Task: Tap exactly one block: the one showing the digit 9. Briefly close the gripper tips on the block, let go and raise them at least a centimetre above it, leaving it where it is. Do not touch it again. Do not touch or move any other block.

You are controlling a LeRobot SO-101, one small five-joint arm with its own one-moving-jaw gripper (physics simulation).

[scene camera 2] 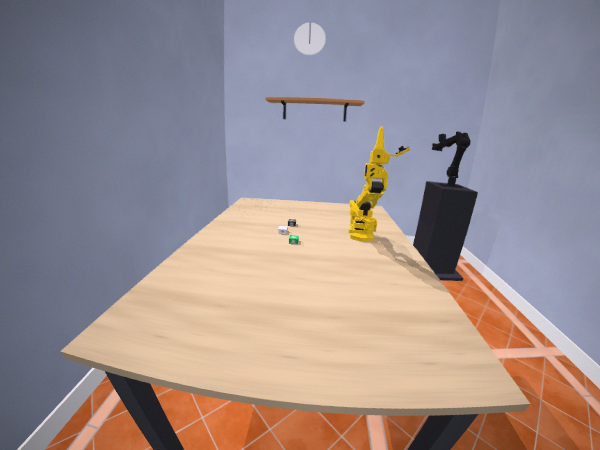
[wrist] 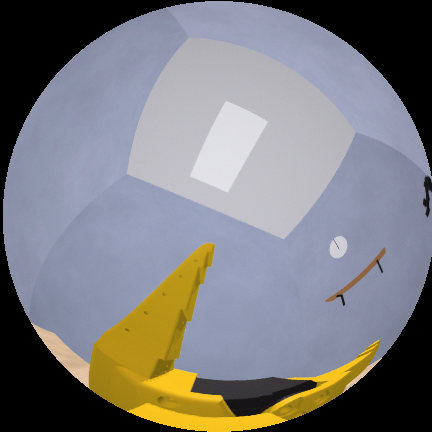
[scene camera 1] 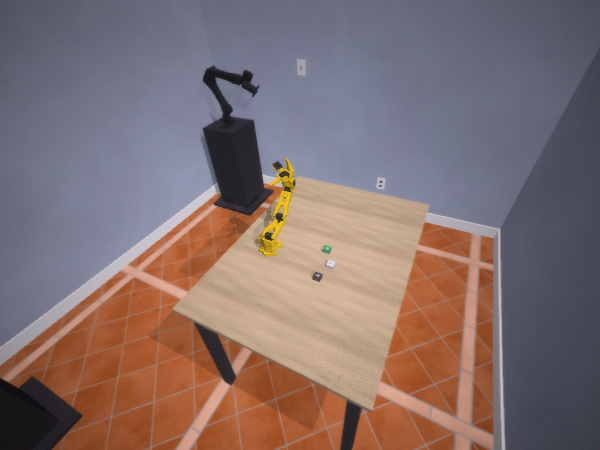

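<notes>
Three small blocks lie apart on the table: a green block point(scene camera 1: 327, 249) point(scene camera 2: 294, 240), a white block point(scene camera 1: 330, 264) point(scene camera 2: 283, 230) and a black block point(scene camera 1: 317, 276) point(scene camera 2: 292, 222). Their markings are too small to read, so I cannot tell which one shows the 9. My gripper point(scene camera 1: 279, 172) point(scene camera 2: 395, 137) point(wrist: 295, 294) is raised high above the table on the upright yellow arm, well away from the blocks. Its jaws are spread wide open with nothing between them. The blocks do not show in the wrist view.
The wooden table point(scene camera 1: 280, 320) point(scene camera 2: 300, 320) carries the arm's base near one long edge. A black arm stands on a dark pedestal point(scene camera 1: 234, 165) point(scene camera 2: 445, 225) beyond that edge. A wall shelf point(scene camera 2: 315, 101) point(wrist: 357, 280) and a round clock point(scene camera 2: 309, 38) point(wrist: 338, 247) are on the wall.
</notes>
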